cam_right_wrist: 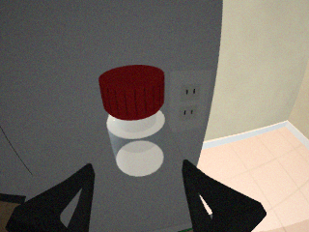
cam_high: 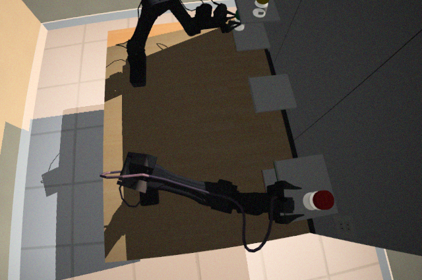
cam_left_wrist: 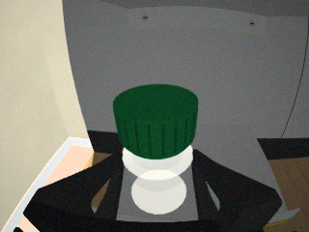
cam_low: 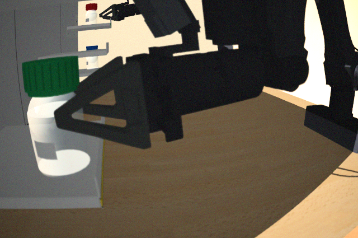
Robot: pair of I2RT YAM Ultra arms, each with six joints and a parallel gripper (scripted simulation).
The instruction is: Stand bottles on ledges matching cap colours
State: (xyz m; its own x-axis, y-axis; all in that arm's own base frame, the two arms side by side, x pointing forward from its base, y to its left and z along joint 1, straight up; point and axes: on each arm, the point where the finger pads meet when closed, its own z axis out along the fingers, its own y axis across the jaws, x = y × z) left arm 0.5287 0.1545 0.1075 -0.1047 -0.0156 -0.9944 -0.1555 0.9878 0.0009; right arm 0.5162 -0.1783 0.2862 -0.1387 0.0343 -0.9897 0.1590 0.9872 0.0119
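Now: the red-capped bottle 50 mm ahead of my right hand and 10 mm to the right of it. Round my right hand: green strip (50 mm below, 40 mm to the left, 40 mm behind); blue-capped bottle (190 mm below, 50 mm ahead); yellow-capped bottle (780 mm to the left, 80 mm ahead).
Right now the green-capped bottle is 10 mm ahead of my left hand and 10 mm below it. From my left hand the other things lie so: yellow strip 30 mm behind, 40 mm to the right, 60 mm below; then blue strip 30 mm behind, 40 mm to the right, 130 mm above; then yellow-capped bottle 60 mm ahead, 100 mm to the right, 180 mm above.
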